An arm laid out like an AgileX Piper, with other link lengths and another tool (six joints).
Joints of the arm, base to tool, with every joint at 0 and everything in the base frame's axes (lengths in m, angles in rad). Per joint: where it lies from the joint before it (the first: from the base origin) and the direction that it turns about. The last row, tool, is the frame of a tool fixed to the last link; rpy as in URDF.
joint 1: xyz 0 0 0.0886 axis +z
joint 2: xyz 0 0 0 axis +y
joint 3: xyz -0.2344 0 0.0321 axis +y
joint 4: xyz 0.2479 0 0.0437 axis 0.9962 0 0.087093
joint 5: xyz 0 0 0 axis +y
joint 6: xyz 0.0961 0 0.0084 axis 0.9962 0 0.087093
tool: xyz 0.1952 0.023 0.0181 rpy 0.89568 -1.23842 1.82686
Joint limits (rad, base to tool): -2.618..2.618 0..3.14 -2.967..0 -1.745..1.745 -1.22..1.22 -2.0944..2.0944
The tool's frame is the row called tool.
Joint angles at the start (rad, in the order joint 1, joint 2, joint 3, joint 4, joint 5, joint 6):
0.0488, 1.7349, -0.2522, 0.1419, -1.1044, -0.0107
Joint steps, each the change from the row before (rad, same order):
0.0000, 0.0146, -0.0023, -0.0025, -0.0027, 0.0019
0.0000, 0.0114, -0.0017, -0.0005, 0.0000, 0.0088
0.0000, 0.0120, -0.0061, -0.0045, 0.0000, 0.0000
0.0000, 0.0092, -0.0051, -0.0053, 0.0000, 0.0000
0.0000, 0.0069, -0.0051, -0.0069, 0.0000, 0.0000
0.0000, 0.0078, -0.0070, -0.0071, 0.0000, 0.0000
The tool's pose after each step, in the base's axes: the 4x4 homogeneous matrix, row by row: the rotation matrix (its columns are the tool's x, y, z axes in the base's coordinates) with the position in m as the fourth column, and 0 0 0 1 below. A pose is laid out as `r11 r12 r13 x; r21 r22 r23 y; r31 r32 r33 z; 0 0 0 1`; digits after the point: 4 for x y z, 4 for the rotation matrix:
0.3074 -0.3642 0.8791 0.4160; 0.2774 -0.8494 -0.4489 0.0067; 0.9103 0.3818 -0.1601 -0.0161; 0 0 0 1
0.3162 -0.3626 0.8767 0.4154; 0.2696 -0.8516 -0.4495 0.0068; 0.9096 0.3785 -0.1715 -0.0200; 0 0 0 1
0.3203 -0.3566 0.8776 0.4162; 0.2719 -0.8529 -0.4458 0.0080; 0.9075 0.3814 -0.1762 -0.0229; 0 0 0 1
0.3226 -0.3506 0.8792 0.4168; 0.2744 -0.8543 -0.4413 0.0094; 0.9059 0.3837 -0.1794 -0.0250; 0 0 0 1
0.3223 -0.3440 0.8819 0.4177; 0.2776 -0.8563 -0.4355 0.0113; 0.9050 0.3852 -0.1804 -0.0262; 0 0 0 1
0.3210 -0.3377 0.8848 0.4192; 0.2808 -0.8583 -0.4295 0.0132; 0.9045 0.3863 -0.1807 -0.0271; 0 0 0 1

